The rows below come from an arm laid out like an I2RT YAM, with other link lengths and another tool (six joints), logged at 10 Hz.
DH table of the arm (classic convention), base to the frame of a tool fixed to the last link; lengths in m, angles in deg. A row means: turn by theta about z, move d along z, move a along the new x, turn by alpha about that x. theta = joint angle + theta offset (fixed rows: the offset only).
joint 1: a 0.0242; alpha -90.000; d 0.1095; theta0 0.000
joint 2: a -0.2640; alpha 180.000; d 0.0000; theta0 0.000
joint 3: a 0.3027; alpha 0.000; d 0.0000; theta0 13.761
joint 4: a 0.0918; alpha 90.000; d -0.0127; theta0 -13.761
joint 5: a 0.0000; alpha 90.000; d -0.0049; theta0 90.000
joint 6: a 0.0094; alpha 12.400; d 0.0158; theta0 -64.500
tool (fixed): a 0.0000; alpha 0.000; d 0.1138; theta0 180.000
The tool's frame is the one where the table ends.
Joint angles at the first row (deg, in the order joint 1, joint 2, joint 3, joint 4, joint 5, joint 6):
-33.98, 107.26, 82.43, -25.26, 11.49, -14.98
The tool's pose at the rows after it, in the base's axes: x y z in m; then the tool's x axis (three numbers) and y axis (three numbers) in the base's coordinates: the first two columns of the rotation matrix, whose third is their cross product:
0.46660 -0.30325 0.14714 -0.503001 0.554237 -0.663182 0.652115 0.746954 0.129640
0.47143 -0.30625 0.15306 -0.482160 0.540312 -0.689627 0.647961 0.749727 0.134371
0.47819 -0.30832 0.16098 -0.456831 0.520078 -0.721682 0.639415 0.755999 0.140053
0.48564 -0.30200 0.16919 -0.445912 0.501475 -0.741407 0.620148 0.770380 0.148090
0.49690 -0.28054 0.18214 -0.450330 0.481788 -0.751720 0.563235 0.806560 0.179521
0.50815 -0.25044 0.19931 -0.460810 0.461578 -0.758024 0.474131 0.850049 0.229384
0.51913 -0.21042 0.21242 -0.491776 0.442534 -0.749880 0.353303 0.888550 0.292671
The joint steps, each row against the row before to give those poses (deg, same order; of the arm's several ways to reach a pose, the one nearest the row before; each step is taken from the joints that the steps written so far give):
0.00, 0.00, 0.00, 0.35, 0.00, -0.03
0.02, 0.00, 0.00, 2.12, 0.00, 0.03
0.20, -0.02, 0.00, 2.67, -0.05, -0.02
0.85, -0.44, 0.00, 1.36, -0.39, 0.00
1.86, -1.33, 0.00, 0.06, -2.51, 0.02
2.21, -1.94, 0.00, -0.54, -4.38, 0.00
2.80, -1.64, 0.09, -1.38, -5.90, -0.05

